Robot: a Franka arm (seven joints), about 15 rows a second.
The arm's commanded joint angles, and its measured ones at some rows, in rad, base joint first. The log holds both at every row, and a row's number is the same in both.
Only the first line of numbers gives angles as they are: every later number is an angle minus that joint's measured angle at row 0.
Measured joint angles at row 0:
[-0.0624 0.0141 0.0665 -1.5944 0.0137 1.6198 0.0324]
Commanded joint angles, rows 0 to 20:
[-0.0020 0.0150 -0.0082 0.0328 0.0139 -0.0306 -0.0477]
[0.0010 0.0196 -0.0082 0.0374 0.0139 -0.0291 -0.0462]
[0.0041 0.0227 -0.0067 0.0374 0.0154 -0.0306 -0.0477]
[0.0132 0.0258 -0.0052 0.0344 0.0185 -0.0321 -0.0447]
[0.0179 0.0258 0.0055 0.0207 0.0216 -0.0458 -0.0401]
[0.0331 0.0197 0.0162 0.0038 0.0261 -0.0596 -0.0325]
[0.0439 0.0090 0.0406 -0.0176 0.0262 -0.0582 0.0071]
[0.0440 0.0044 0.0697 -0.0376 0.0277 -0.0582 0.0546]
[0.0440 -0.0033 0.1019 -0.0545 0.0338 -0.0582 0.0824]
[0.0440 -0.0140 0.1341 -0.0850 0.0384 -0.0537 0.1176]
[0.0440 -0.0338 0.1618 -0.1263 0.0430 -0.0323 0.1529]
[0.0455 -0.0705 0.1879 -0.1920 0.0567 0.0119 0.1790]
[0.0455 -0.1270 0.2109 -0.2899 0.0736 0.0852 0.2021]
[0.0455 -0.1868 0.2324 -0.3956 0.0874 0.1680 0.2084]
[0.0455 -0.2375 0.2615 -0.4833 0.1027 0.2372 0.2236]
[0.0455 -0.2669 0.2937 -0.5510 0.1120 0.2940 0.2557]
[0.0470 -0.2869 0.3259 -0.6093 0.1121 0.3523 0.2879]
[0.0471 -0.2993 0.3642 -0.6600 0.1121 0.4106 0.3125]
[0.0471 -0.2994 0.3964 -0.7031 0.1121 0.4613 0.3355]
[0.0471 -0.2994 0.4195 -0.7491 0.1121 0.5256 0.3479]
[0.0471 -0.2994 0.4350 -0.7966 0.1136 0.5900 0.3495]
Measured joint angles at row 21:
[0.0532 -0.2528 0.3881 -0.6435 0.0869 0.4285 0.3183]
